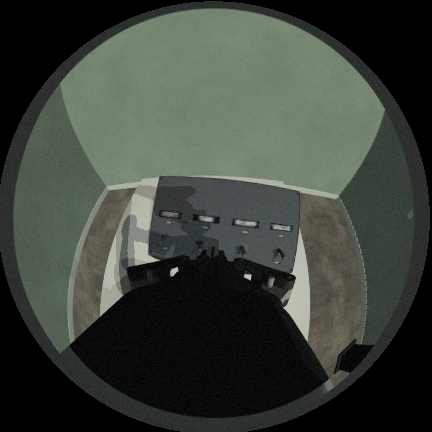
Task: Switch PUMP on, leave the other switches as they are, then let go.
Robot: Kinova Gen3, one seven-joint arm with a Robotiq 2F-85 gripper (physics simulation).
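Frame: origin at the arm's base, x up, y back, z right, level; centimetres.
Where they show: gripper, between the fingertips: (212,253).
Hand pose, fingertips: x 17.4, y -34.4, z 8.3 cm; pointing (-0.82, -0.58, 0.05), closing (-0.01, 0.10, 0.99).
Note:
Each offset is from my fingertips to the top centre of the thing. "*": to the spot under its first point. Level surfaces: height alone.
The dark grey switch panel (225,200) lies ahead of the gripper, with four blurred labels in a row and a small lever below each. The third label from the left, PUMP @[* dx -15.9, dy -12.8, dz +10.1 cm] (245,223), has its lever @[dx -15.5, dy -4.9, dz +8.4 cm] (242,249) below it; its on or off position is too small to tell. The levers under the first label @[* dx -16.8, dy -9.1, dz -14.5 cm] (163,240), the second label @[* dx -16.3, dy -7.1, dz -3.3 cm] (200,245) and the fourth label @[* dx -16.8, dy -2.1, dz +19.4 cm] (278,254) also show. My gripper (212,253) is shut and empty. Its tips show at the panel's near edge, between the second and third levers. Contact with either lever cannot be told.
The panel rests on a pale surface @[dx -28.7 cm] (300,295) with brown tabletop (332,260) on both sides. A dark flat object (354,357) shows at the lower right. Shadows fall over the panel's left half. Green surfaces (220,100) lie beyond the table edge.

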